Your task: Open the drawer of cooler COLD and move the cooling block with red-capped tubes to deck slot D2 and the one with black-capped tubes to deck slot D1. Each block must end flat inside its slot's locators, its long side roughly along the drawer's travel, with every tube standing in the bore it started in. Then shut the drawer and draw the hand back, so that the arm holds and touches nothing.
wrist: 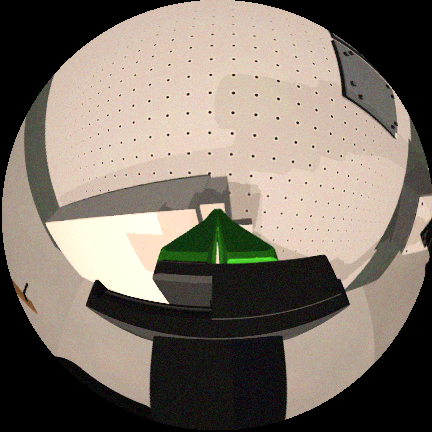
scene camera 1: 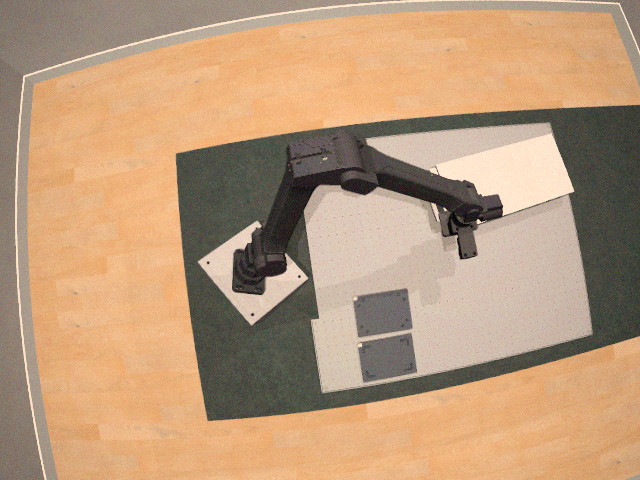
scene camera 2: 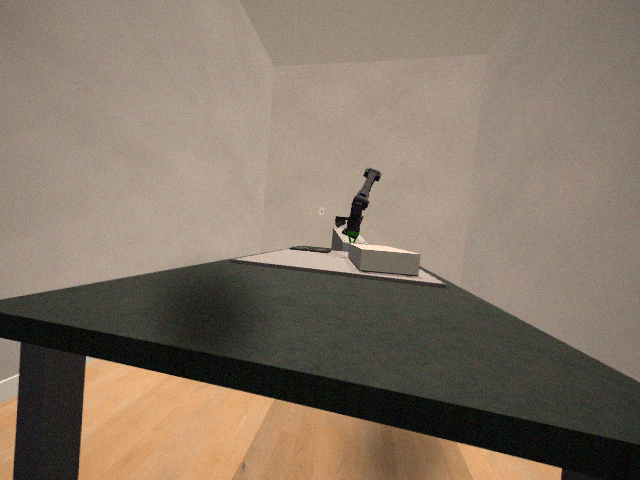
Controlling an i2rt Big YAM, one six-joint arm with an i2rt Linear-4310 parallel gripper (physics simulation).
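Frame: origin at the arm's base, x right, y back, z down, level; millimetres.
Where they show: gripper, between the fingertips: [wrist: 216, 214]; arm's base, origin of its link: [scene camera 1: 248, 272].
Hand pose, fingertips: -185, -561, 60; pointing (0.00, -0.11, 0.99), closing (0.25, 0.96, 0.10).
Each offset is from my fingertips to the top centre of the thing, as dx, dy, dz. "pt": to the spot under its first point. Level surfaces: height alone.
The white cooler [scene camera 1: 527, 173] [scene camera 2: 390, 262] [wrist: 100, 240] stands at the right of the board in scene camera 1; its label is not readable. Its drawer front {-82, +30, +0} [scene camera 1: 433, 169] [wrist: 207, 208] faces the arm's base, with a thin dark line between it and the cooler body. My gripper [scene camera 2: 352, 241] [wrist: 216, 214] is shut and empty, its green fingertips over the drawer front and handle in the wrist view; contact is unclear. The arm hides the fingertips in scene camera 1. Two grey deck slots {pt +259, +181, +59} [scene camera 1: 382, 312] {pt +391, +153, +59} [scene camera 1: 387, 357] lie flat, without blocks. The blocks and tubes do not show.
The arm [scene camera 1: 408, 180] reaches across the perforated light board {dz +71} [scene camera 1: 516, 289] [wrist: 165, 110] from its white base plate [scene camera 1: 227, 268]. The board lies on a dark green table {dz +84} [scene camera 1: 242, 382] [scene camera 2: 310, 320]. The arm's wrist overhangs the cooler's near corner in scene camera 1.
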